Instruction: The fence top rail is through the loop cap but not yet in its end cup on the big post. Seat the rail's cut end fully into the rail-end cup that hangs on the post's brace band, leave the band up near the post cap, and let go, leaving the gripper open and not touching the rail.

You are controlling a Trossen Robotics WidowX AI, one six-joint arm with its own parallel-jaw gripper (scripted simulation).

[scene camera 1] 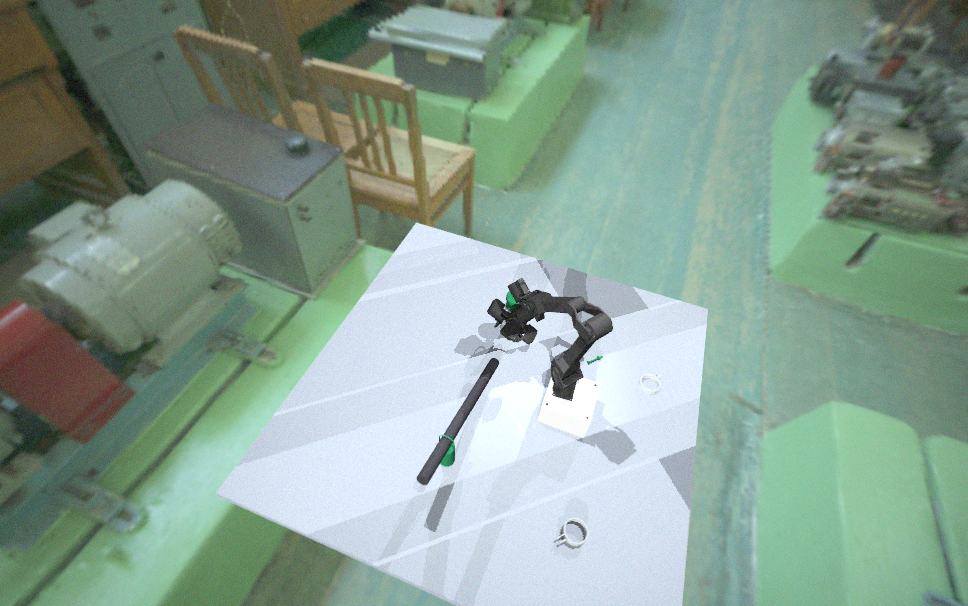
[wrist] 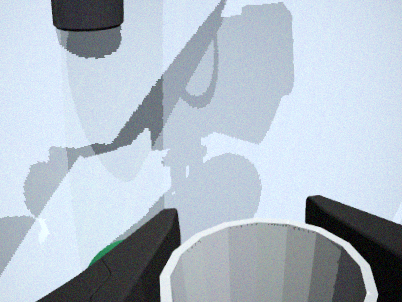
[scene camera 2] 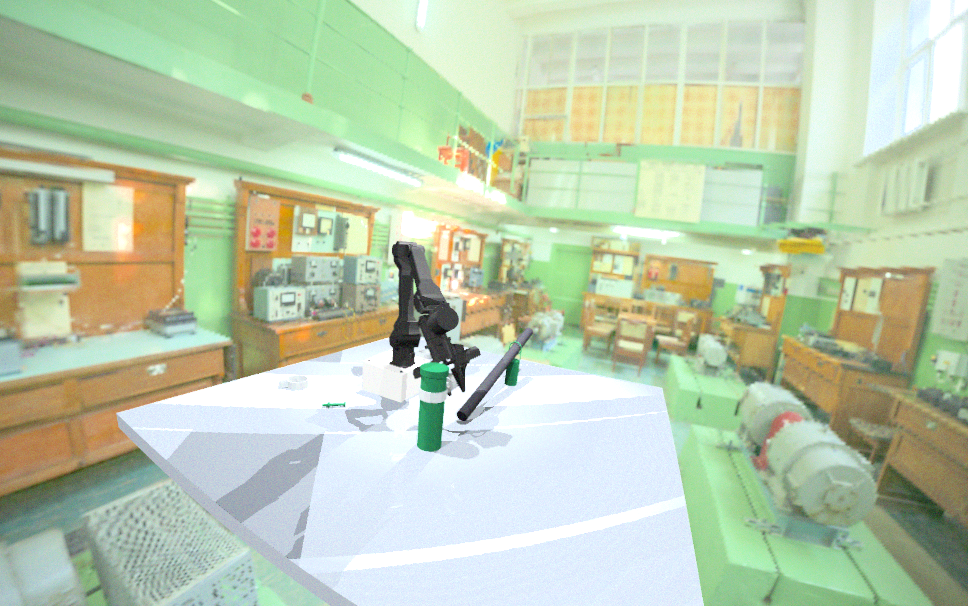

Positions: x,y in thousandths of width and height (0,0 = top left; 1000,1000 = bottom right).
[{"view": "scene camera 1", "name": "my gripper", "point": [516,545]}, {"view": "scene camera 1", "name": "dark top rail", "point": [470,705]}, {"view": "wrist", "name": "my gripper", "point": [603,717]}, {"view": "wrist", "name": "grey rail-end cup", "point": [675,836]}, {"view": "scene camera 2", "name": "my gripper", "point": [473,651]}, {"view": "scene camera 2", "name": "dark top rail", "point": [487,666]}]
